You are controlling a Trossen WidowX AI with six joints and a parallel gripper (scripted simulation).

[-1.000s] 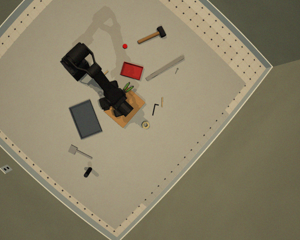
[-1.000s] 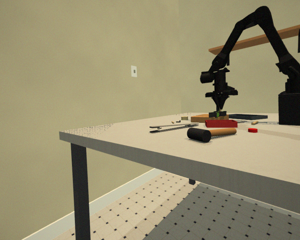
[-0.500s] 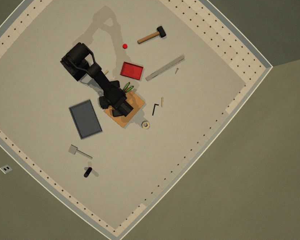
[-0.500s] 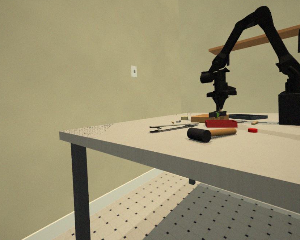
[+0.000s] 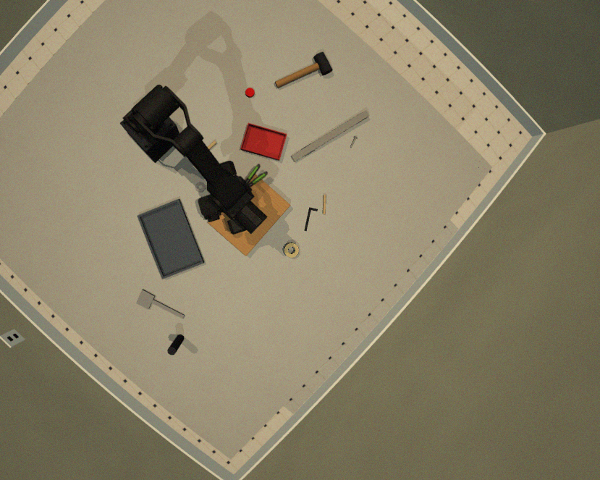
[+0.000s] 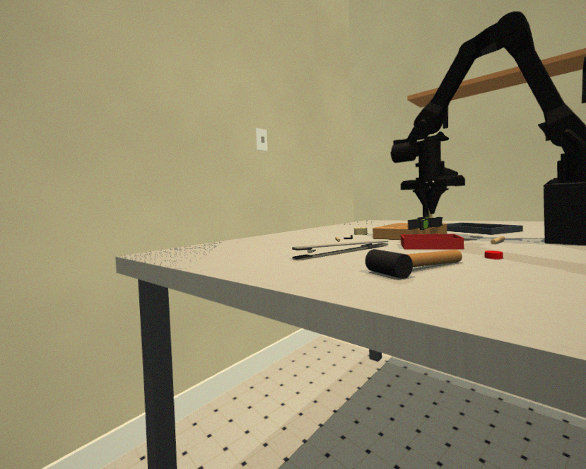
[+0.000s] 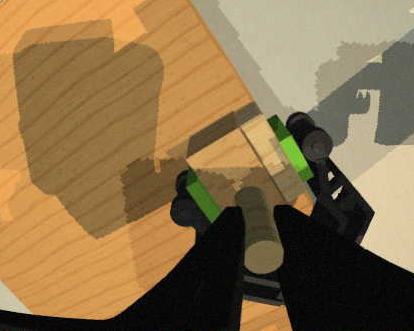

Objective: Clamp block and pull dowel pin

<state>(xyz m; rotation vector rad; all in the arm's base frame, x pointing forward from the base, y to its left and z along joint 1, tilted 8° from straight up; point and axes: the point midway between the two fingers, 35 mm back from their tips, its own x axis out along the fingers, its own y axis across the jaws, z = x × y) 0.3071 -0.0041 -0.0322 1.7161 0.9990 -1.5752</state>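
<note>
Right now my hand is 4 cm above the dowel pin. From my hand the other things lie so: small wooden block: 6 cm below; wooden board: 9 cm below, 6 cm ahead, 1 cm to the right; bench stop: 6 cm below, 1 cm to the right, 1 cm behind.
</note>
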